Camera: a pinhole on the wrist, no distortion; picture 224 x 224 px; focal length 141.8 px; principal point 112.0 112.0 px. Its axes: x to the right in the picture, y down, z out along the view. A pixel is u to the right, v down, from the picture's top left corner.
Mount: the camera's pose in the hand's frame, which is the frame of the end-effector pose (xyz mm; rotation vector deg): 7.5 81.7 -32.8 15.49 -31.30 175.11
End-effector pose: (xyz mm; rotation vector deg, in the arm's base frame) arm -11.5 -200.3 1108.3 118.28 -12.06 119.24
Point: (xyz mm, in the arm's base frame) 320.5 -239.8 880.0
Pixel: outside the picture
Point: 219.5 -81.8 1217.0
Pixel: 84 179
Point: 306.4 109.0 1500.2
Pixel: 9 203
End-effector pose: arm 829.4 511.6 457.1 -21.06 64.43 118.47
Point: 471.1 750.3 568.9
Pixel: outside the picture
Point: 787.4 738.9 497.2
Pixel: 79 118
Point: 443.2 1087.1 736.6
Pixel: 49 16
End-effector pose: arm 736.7 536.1 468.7 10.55 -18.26 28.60
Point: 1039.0 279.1 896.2
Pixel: 63 168
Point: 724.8 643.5 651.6
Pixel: 62 29
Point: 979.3 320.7 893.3
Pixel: 69 155
